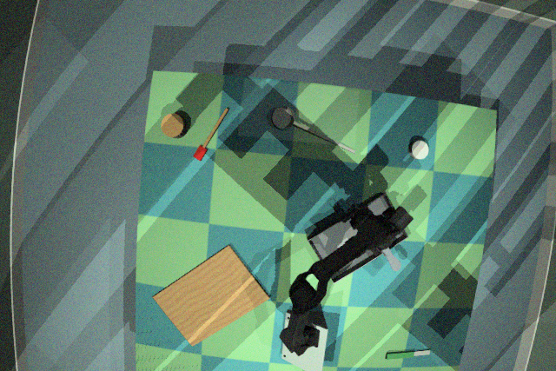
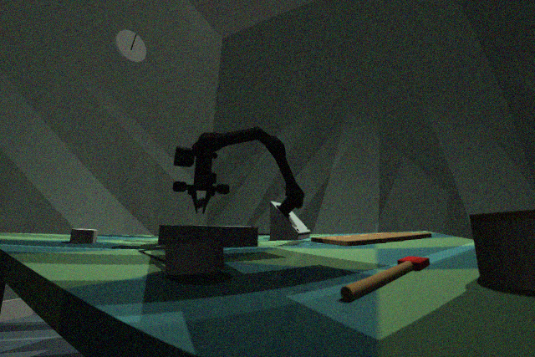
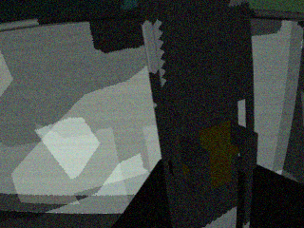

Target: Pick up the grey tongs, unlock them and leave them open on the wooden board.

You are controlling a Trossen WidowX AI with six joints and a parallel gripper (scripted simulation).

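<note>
The roasting tin is 40 mm behind my gripper tip, 20 mm to the left of it and 70 mm below it. Also, from my gripper tip: red-headed spatula 250 mm ahead, 550 mm to the left, 90 mm below; then wooden board 310 mm behind, 520 mm to the left, 90 mm below; then yellow lock piece 20 mm ahead, 20 mm to the left, 40 mm above.
</note>
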